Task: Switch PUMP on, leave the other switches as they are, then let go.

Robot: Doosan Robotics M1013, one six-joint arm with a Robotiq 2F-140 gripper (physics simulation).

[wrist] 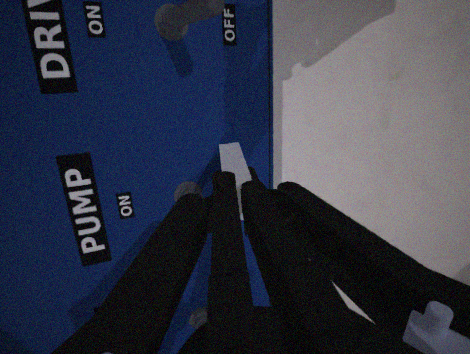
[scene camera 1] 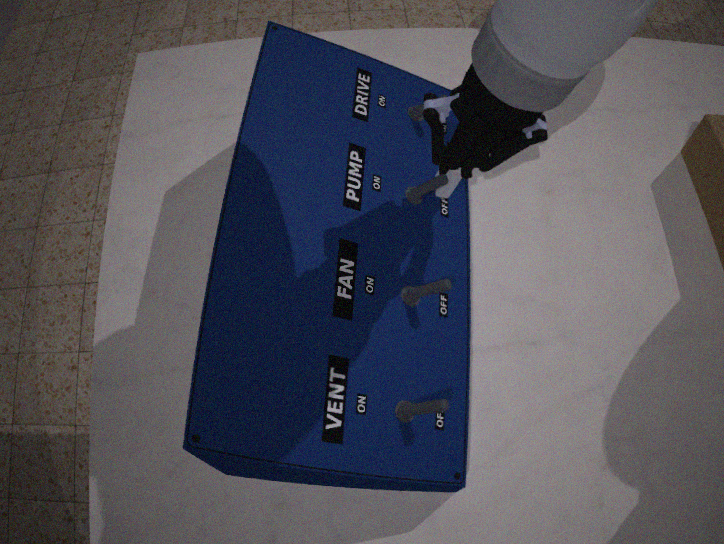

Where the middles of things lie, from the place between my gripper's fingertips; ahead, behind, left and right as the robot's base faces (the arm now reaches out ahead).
Labels:
The blue switch panel (scene camera 1: pixel 310 346) is 11 cm ahead of my hand and 7 cm to the left of it.

